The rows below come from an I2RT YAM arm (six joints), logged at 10 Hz.
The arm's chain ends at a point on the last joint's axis. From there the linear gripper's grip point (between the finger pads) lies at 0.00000 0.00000 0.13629 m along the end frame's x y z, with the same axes.
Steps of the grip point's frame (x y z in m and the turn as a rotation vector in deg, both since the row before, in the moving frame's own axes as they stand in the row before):
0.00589, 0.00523, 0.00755, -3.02, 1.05, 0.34
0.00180, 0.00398, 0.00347, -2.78, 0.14, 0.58
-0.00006, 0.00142, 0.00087, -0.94, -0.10, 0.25
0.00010, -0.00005, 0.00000, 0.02, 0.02, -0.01
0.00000, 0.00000, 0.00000, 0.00, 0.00, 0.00
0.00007, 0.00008, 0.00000, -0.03, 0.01, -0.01
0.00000, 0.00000, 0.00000, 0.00, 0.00, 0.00
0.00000, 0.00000, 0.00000, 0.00, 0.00, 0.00
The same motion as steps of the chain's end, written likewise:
0.00341, -0.00196, 0.00776, -3.02, 1.05, 0.34
0.00150, -0.00263, 0.00363, -2.78, 0.14, 0.58
0.00018, -0.00082, 0.00089, -0.94, -0.10, 0.25
0.00005, 0.00000, 0.00000, 0.02, 0.02, -0.01
0.00000, 0.00000, 0.00000, 0.00, 0.00, 0.00
0.00005, 0.00001, 0.00000, -0.03, 0.01, -0.01
0.00000, 0.00000, 0.00000, 0.00, 0.00, 0.00
0.00000, 0.00000, 0.00000, 0.00, 0.00, 0.00

